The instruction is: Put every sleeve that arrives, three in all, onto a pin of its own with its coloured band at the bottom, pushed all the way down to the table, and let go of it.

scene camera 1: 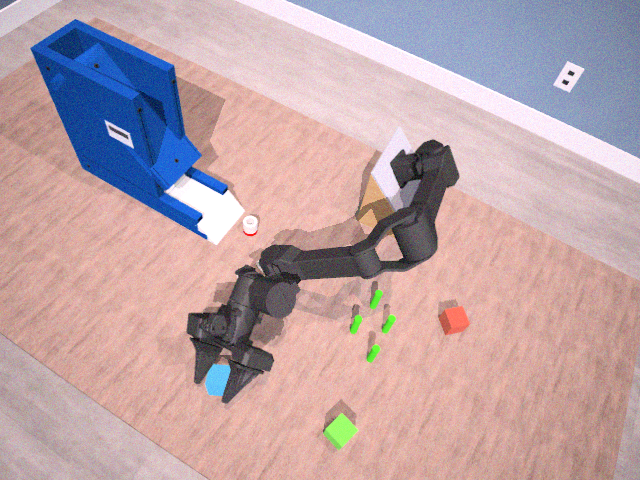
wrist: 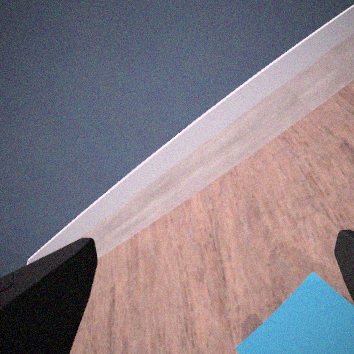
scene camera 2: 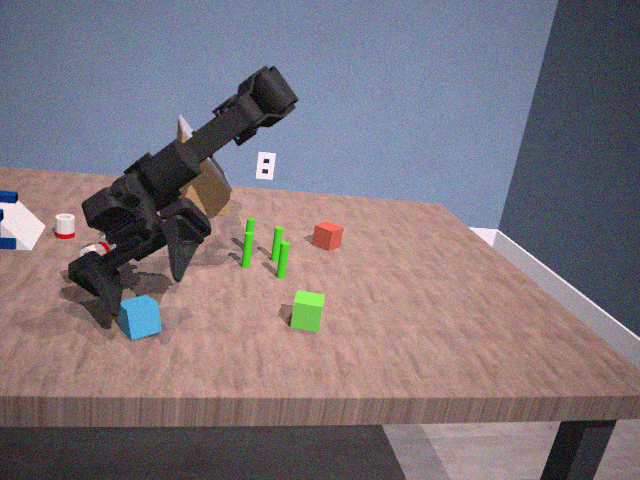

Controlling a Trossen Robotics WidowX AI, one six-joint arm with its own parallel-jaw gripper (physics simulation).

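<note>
A white sleeve with a red band point(scene camera 1: 250, 225) point(scene camera 2: 65, 226) stands upright by the chute's white ramp, band at the bottom. A second white sleeve point(scene camera 2: 95, 249) lies on its side in scene camera 2, red band to the right; the arm hides most of it in scene camera 1. Several bare green pins point(scene camera 1: 388, 323) point(scene camera 2: 282, 259) stand upright on the table. My gripper point(scene camera 1: 211, 391) point(scene camera 2: 142, 303) point(wrist: 221, 249) is open and holds no sleeve. Its fingertips are low, around or close above a blue cube point(scene camera 1: 217, 379) point(scene camera 2: 140, 316) point(wrist: 310, 315); contact is unclear. A third sleeve does not show.
The blue chute point(scene camera 1: 108, 108) stands at the upper left in scene camera 1. A green cube point(scene camera 1: 340, 430) point(scene camera 2: 307, 311) and a red cube point(scene camera 1: 454, 320) point(scene camera 2: 327, 236) lie around the pins. A brown block with a pale slanted panel point(scene camera 1: 388, 160) point(scene camera 2: 209, 188) stands behind the arm.
</note>
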